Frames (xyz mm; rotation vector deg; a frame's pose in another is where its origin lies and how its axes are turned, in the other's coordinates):
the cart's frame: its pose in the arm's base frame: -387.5 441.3 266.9 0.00 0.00 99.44
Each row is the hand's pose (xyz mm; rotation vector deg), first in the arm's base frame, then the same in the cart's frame.
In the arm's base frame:
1: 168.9 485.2 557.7 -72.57 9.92 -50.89
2: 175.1 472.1 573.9 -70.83 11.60 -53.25
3: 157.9 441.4 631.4 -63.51 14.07 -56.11
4: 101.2 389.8 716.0 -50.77 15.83 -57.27
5: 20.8 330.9 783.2 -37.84 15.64 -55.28
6: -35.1 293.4 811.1 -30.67 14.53 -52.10
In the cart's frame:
1: -48.0 -556.1 290.8 -50.85 79.84 -131.71
2: -61.9 -560.0 307.0 -48.12 80.15 -134.63
3: -89.4 -538.0 364.5 -39.96 75.83 -140.56
4: -131.0 -473.6 449.1 -27.55 65.03 -146.69
5: -175.9 -384.7 516.3 -16.60 51.62 -148.86
6: -203.7 -323.4 544.2 -11.49 43.07 -147.58

